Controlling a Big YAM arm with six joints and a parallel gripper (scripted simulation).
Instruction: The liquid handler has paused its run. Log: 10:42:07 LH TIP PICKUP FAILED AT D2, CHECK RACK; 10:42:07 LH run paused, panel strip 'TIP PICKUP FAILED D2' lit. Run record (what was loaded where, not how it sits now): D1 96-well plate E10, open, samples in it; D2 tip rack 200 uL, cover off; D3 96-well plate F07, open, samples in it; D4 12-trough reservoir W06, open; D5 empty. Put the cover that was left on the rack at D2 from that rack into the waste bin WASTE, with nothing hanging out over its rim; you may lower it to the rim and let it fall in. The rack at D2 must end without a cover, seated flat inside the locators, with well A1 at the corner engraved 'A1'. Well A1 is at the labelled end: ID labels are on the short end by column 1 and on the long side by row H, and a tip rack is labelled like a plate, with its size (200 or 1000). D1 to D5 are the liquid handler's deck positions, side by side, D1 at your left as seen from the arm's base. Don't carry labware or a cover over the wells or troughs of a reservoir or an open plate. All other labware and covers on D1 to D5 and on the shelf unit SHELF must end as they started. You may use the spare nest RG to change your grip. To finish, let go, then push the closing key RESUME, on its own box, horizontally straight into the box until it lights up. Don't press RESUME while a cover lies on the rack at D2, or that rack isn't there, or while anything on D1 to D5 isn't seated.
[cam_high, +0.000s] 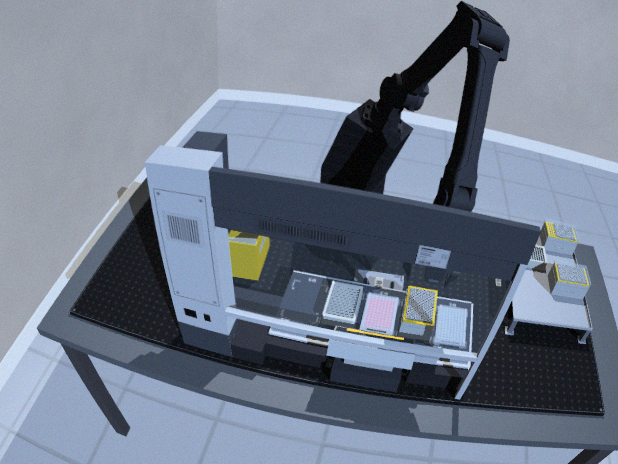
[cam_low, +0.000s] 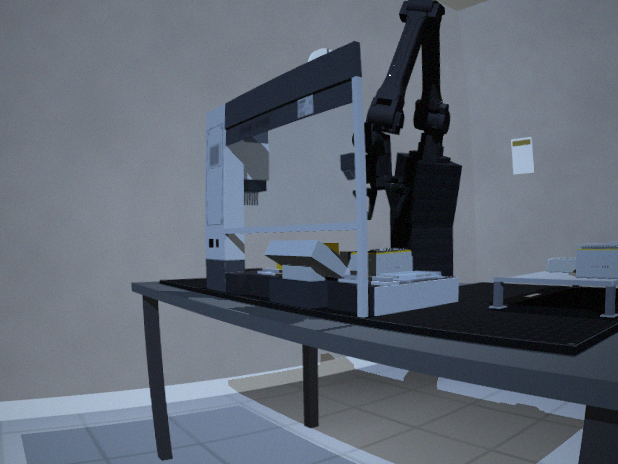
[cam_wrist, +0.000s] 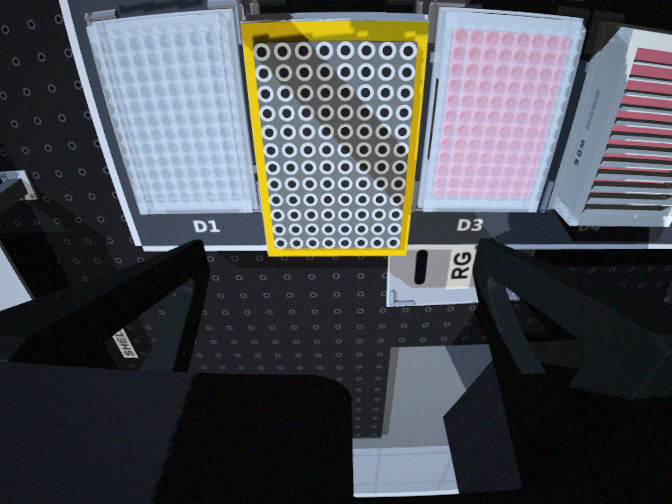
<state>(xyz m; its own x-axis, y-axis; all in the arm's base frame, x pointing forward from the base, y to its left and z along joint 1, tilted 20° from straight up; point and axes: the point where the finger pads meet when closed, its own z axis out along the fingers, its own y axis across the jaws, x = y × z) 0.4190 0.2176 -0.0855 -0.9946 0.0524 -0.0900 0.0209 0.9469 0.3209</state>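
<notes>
My hand is 10 cm above the tip rack, 1 cm to the right of it and 1 cm short of it. Also, from my hand: pink plate: 14 cm below, 10 cm to the right, 1 cm ahead; then reservoir W06: 20 cm to the right, 14 cm below; then clear plate: 14 cm below, 10 cm to the left, 1 cm ahead.
</notes>
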